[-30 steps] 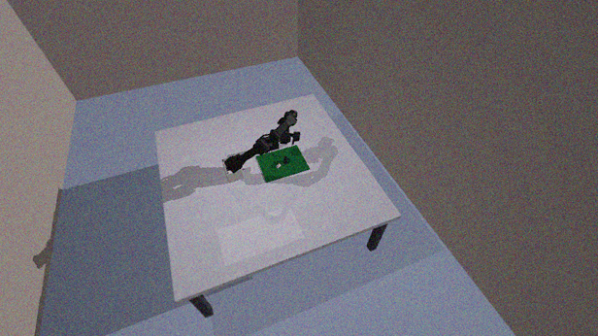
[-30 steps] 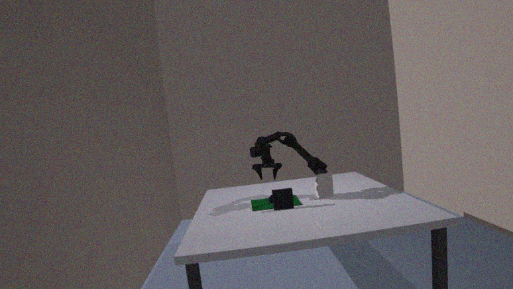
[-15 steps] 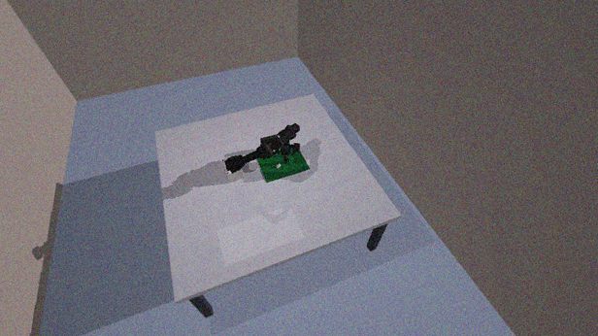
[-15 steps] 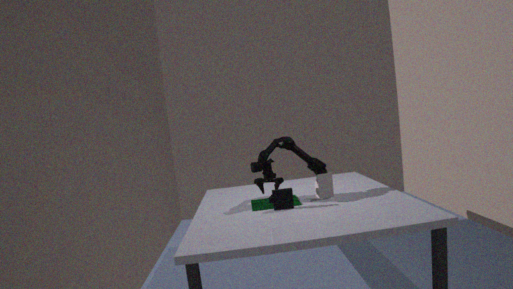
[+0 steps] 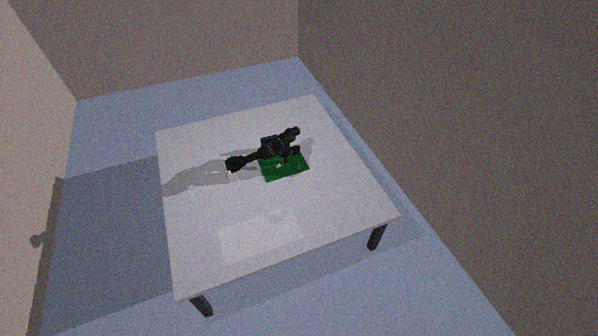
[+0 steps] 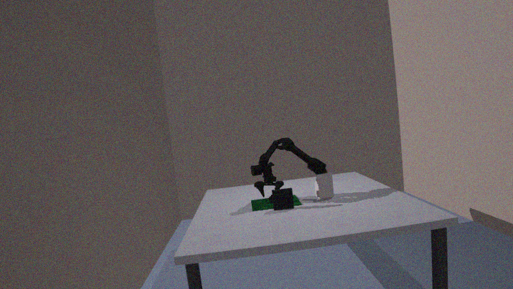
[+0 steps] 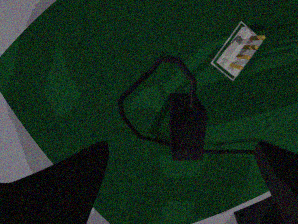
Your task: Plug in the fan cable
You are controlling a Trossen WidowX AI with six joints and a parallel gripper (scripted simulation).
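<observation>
The dark plug lies 10 mm behind my gripper tip, 10 mm to the right of it and 20 mm below it. The rest, counted from my gripper tip: black fan: 60 mm behind, 140 mm to the left, 20 mm above; green board: 30 mm behind, 60 mm below.
</observation>
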